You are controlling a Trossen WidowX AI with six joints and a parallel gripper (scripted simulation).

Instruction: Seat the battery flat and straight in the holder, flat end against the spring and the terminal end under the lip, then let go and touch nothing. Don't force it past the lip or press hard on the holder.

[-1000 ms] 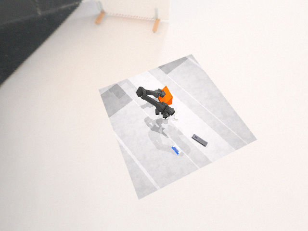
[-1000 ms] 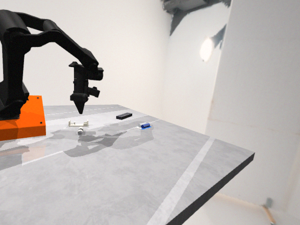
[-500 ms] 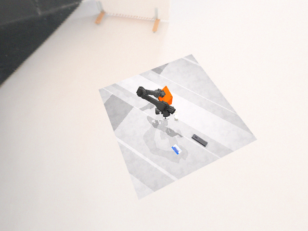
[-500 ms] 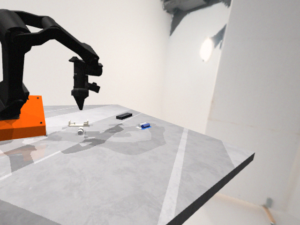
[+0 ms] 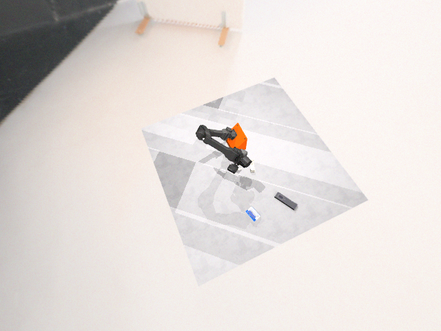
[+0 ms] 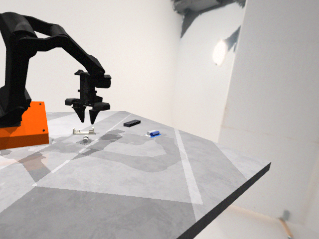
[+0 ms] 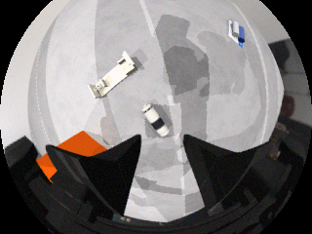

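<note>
Right now my gripper tip is 70 mm above the battery and 10 mm to the right of it. Also, from my gripper tip: black flat block 370 mm ahead, 200 mm to the left, 70 mm below.
</note>
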